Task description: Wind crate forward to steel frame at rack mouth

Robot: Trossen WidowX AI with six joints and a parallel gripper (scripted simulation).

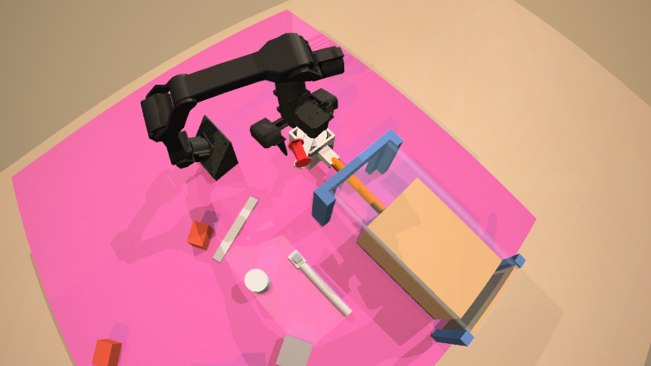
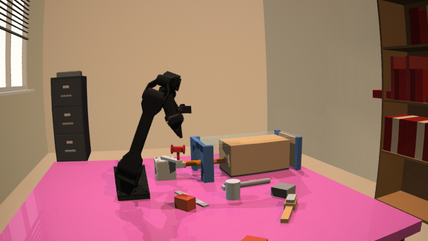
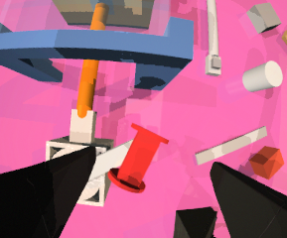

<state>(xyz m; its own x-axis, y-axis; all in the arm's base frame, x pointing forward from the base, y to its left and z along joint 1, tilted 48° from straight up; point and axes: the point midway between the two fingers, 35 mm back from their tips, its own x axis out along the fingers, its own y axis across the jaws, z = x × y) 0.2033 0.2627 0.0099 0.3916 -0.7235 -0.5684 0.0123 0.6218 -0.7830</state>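
My gripper tip is 7 cm above the red knob, 1 cm to the right of it and 1 cm past it. Round my gripper tip: blue steel frame: 10 cm to the left, 10 cm below, 9 cm ahead; winch: 17 cm below, 8 cm to the left, 8 cm behind; winch handle: 10 cm below, 4 cm to the left, 3 cm behind.
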